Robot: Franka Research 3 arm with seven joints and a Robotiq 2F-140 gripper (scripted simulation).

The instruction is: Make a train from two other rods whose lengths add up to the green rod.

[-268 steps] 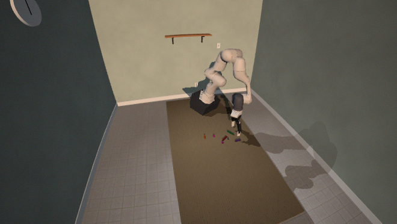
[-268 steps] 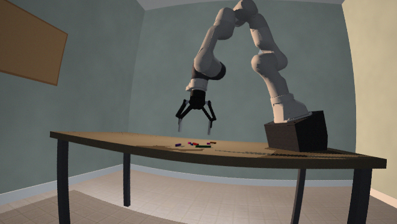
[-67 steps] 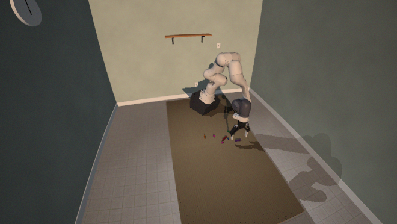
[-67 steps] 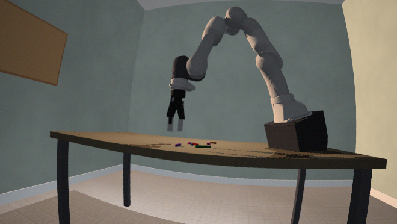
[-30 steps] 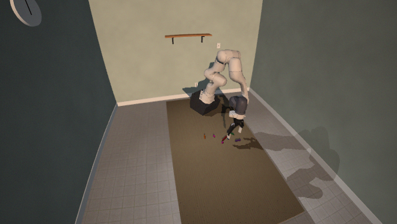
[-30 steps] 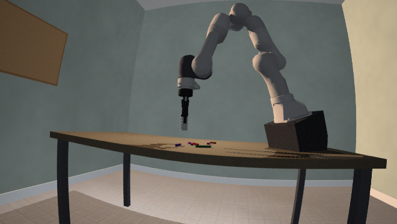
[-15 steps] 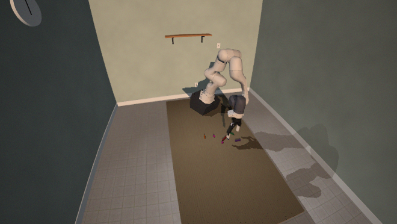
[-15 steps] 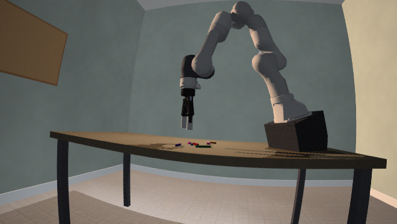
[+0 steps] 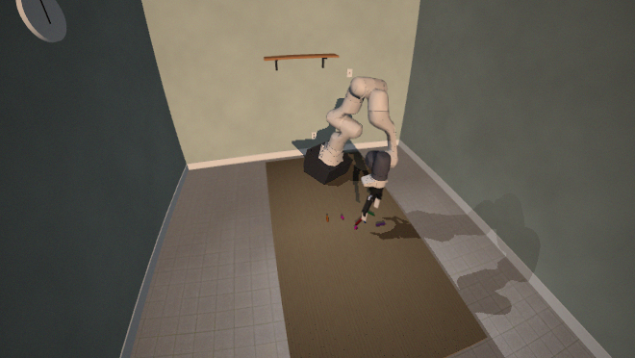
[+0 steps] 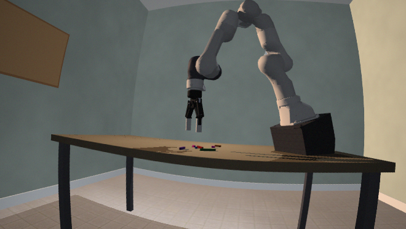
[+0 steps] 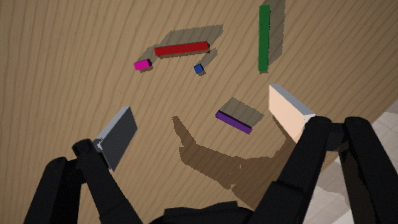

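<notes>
Now: the blue rod 10 mm behind my hand, 20 mm to the right of it and 90 mm below it. From my hand the other things lie so: purple rod: 10 mm ahead, 80 mm to the left, 90 mm below; then red rod: 20 mm behind, 50 mm to the right, 90 mm below; then green rod: 100 mm behind, 20 mm to the left, 90 mm below.
</notes>
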